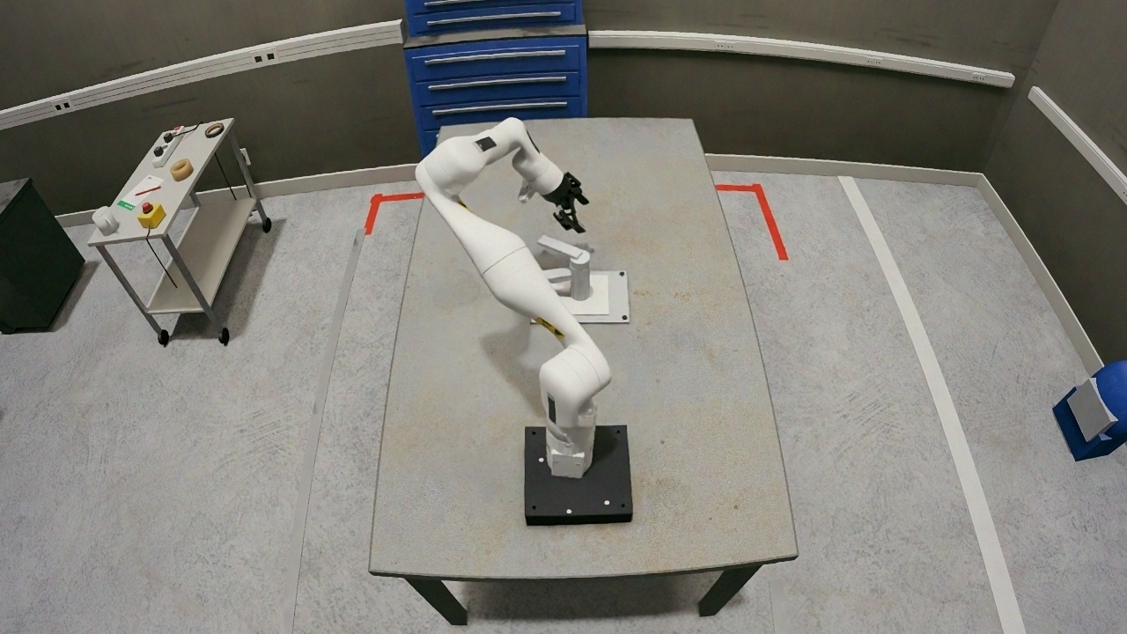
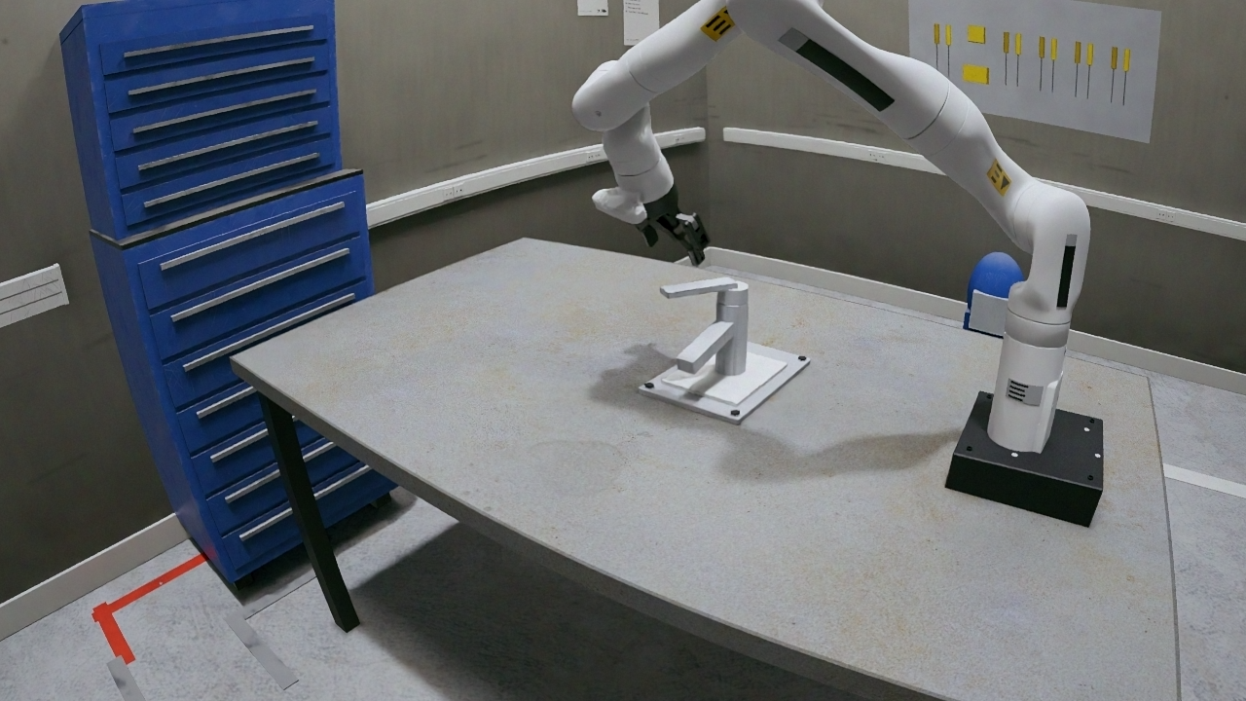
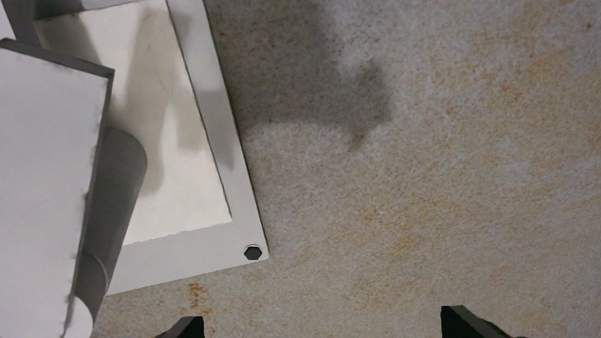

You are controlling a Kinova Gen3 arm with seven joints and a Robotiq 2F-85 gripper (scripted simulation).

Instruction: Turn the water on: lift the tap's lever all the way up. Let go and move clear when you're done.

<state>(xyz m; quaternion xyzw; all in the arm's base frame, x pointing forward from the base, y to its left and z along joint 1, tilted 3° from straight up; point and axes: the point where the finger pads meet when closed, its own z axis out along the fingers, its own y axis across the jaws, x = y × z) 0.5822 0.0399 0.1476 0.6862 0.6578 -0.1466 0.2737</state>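
Right now my hand is 90 mm past the lever, 50 mm to the right of it and 30 mm above it. Round my hand: tap (100 mm behind, 20 mm to the left, 80 mm below); then plate (110 mm behind, 170 mm below).
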